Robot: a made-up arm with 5 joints.
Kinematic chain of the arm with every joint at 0, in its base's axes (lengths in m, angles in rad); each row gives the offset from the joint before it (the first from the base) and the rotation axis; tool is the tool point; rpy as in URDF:
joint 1: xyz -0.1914 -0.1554 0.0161 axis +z
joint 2: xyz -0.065 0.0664 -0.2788 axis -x
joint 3: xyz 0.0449 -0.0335 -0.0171 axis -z
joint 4: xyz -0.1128 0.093 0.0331 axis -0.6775 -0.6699 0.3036
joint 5: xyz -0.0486 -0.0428 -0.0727 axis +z
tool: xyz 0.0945 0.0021 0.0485 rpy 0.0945 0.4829 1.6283
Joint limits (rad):
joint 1: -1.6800..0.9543
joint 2: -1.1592..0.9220
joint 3: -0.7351..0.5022
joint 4: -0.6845..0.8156
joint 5: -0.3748..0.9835
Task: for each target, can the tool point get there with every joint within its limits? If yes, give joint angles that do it. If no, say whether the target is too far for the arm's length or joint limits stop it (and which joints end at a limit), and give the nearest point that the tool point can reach.
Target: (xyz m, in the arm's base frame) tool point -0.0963 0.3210 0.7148
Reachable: no: too far | nearest point -0.1665 -0.0306 -0.1329 | short by 0.920 m
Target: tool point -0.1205 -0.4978 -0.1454
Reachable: no: joint limits stop it (at a limit: joint 1, joint 3, joint 4, joint 5) | nearest point -0.2442 -0.2702 -0.2300 | short by 0.273 m
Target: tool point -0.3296 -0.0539 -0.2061
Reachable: yes | joints 0.2841 -0.7790 0.0818 -0.5194 0.6666
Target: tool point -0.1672 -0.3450 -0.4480
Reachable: no: joint limits stop it (at a limit: joint 1, joint 3, joint 4, joint 5) | nearest point -0.2608 -0.2584 -0.3283 | short by 0.175 m
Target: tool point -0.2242 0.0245 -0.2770
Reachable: yes | joints -0.1855 0.0578 0.3610 -0.0697 0.7032
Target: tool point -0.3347 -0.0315 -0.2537
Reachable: yes | joints -0.2309 -0.8475 -0.5267 0.1567 0.8636
